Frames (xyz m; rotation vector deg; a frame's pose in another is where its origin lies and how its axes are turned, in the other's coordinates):
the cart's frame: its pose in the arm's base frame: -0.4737 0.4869 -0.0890 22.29 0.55 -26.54
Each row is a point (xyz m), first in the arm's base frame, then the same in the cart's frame.
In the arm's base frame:
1: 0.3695 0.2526 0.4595
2: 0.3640 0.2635 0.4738
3: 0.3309 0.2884 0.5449
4: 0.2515 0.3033 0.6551
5: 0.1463 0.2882 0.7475
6: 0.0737 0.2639 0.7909
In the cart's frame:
1: 0.8042 0.3754 0.5283
2: 0.7931 0.3872 0.5380
3: 0.7458 0.4190 0.5973
4: 0.6576 0.4366 0.7002
5: 0.5610 0.4118 0.7996
6: 0.5023 0.3758 0.8544

